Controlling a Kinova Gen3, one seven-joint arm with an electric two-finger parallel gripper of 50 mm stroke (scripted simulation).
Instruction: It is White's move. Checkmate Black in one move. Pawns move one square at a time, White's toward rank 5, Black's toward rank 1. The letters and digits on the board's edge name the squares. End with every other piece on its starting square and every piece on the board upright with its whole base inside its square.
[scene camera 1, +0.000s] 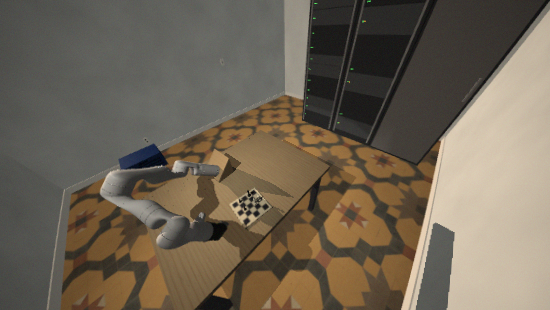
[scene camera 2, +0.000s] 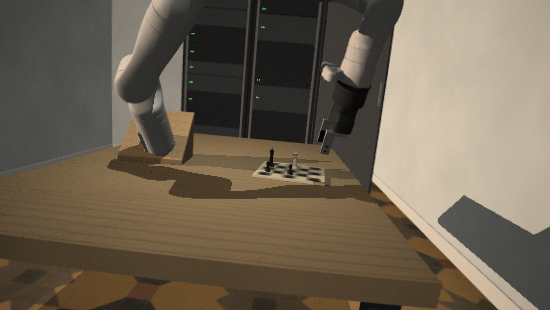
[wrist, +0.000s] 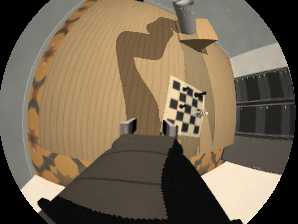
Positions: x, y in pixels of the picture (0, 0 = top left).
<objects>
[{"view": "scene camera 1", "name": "chessboard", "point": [254, 211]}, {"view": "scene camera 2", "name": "my gripper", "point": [322, 147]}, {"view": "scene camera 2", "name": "chessboard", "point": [303, 174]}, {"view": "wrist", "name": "my gripper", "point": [149, 124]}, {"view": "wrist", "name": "chessboard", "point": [189, 125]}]
</objects>
